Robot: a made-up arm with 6 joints.
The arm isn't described. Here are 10 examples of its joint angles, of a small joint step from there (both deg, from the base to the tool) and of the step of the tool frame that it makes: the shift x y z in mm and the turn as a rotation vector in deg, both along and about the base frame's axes.
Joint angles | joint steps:
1: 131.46 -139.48 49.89 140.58 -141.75 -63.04 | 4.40 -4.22 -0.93 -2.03 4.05 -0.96
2: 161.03 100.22 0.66 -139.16 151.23 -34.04 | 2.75 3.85 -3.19 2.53 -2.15 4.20
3: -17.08 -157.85 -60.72 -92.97 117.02 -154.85 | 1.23 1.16 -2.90 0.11 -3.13 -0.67
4: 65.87 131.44 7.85 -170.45 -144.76 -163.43 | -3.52 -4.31 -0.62 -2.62 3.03 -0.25
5: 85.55 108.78 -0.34 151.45 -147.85 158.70 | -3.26 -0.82 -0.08 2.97 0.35 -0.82
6: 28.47 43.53 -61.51 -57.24 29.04 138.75 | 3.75 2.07 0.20 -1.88 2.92 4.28
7: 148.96 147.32 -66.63 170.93 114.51 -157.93 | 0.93 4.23 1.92 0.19 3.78 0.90
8: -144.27 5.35 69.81 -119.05 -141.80 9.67 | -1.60 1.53 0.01 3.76 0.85 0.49
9: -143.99 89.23 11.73 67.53 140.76 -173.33 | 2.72 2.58 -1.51 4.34 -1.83 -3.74
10: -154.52 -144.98 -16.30 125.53 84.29 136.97 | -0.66 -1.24 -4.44 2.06 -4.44 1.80
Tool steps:
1: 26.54 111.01 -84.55 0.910 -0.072 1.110
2: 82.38 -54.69 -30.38 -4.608 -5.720 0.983
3: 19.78 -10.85 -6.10 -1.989 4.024 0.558
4: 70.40 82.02 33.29 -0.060 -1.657 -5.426
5: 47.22 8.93 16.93 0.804 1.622 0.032
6: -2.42 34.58 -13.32 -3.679 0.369 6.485
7: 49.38 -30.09 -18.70 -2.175 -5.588 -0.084
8: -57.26 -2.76 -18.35 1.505 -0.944 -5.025
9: 71.67 -50.06 -69.64 5.968 -4.234 9.638
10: -30.59 -36.34 18.74 -3.440 -0.645 -0.991
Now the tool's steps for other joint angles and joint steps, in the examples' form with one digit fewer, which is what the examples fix.
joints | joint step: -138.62 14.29 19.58 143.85 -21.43 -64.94 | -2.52 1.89 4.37 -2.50 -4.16 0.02
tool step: -51.7 12.4 23.4 -5.83 2.65 -4.75
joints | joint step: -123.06 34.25 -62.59 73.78 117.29 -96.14 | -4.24 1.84 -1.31 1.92 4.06 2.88
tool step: -34.3 34.4 -28.3 -2.18 -2.50 -4.21
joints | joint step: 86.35 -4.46 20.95 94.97 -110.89 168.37 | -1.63 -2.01 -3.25 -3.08 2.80 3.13
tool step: 20.3 -27.8 -11.6 -4.13 2.98 2.48
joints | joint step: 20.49 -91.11 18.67 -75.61 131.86 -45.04 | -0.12 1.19 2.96 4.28 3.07 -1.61
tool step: -17.3 -23.5 20.5 5.38 -2.01 -4.24
